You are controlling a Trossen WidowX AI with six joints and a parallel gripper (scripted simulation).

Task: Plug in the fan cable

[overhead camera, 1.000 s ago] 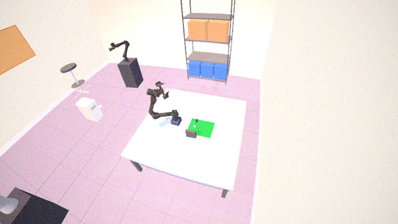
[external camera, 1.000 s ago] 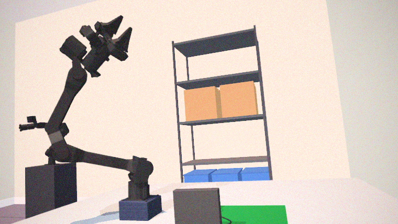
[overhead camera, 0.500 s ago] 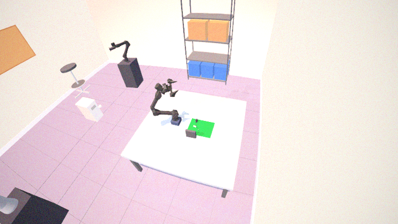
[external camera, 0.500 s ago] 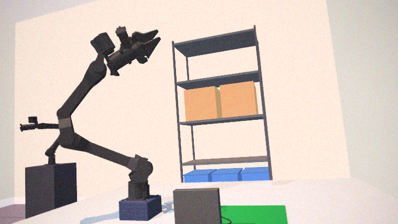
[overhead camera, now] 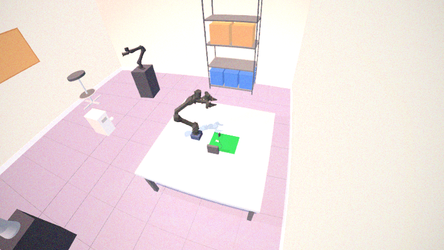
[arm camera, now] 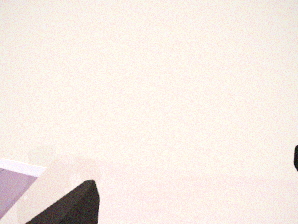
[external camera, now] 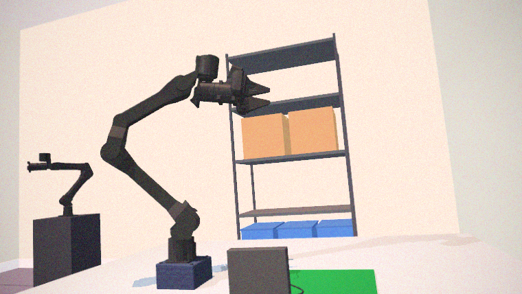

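The dark fan plug is 470 mm below my gripper tip. From my gripper tip the other things lie so: green board (70 mm ahead, 90 mm to the right, 500 mm below); dark grey fan (20 mm behind, 240 mm to the right, 430 mm below); white four-pin header (10 mm behind, 80 mm to the right, 490 mm below).
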